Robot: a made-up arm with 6 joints.
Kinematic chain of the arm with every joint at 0, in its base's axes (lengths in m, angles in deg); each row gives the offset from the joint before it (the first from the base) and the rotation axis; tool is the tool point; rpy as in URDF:
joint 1: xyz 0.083 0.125 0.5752 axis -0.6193 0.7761 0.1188
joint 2: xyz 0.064 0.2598 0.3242 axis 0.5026 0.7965 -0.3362
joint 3: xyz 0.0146 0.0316 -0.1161 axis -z
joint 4: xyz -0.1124 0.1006 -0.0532 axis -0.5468 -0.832 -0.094
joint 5: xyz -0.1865 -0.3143 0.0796 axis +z
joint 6: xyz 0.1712 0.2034 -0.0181 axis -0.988 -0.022 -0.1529
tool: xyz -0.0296 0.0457 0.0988 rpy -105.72 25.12 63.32
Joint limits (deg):
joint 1: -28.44..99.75
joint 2: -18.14..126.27
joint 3: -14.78..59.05
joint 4: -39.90..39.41
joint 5: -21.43..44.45
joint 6: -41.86..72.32
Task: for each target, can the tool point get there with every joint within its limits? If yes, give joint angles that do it. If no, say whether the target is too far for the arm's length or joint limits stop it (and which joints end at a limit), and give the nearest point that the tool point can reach.
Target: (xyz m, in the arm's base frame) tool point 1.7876 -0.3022 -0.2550
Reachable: no: too far | nearest point 0.4963 0.5537 0.2172 | short by 1.620 m
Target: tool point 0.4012 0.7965 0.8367
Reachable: yes | joints 40.72 78.65 22.74 -6.03 38.58 21.70
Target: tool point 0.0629 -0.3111 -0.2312
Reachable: no: joint limits stop it (at a limit: joint 1, joint 2, joint 3, joint 5) | nearest point 0.2477 0.4085 -0.0121 | short by 0.775 m
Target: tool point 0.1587 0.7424 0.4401
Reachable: yes | joints 62.23 43.89 39.22 6.06 6.54 53.91
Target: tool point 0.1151 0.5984 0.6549
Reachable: yes | joints 67.35 9.13 -4.94 5.31 10.24 -24.08
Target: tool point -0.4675 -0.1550 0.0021
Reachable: no: joint limits stop it (at a limit: joint 1, joint 2, joint 3, joint 4, joint 6) | nearest point -0.3545 0.4061 0.2380 | short by 0.619 m
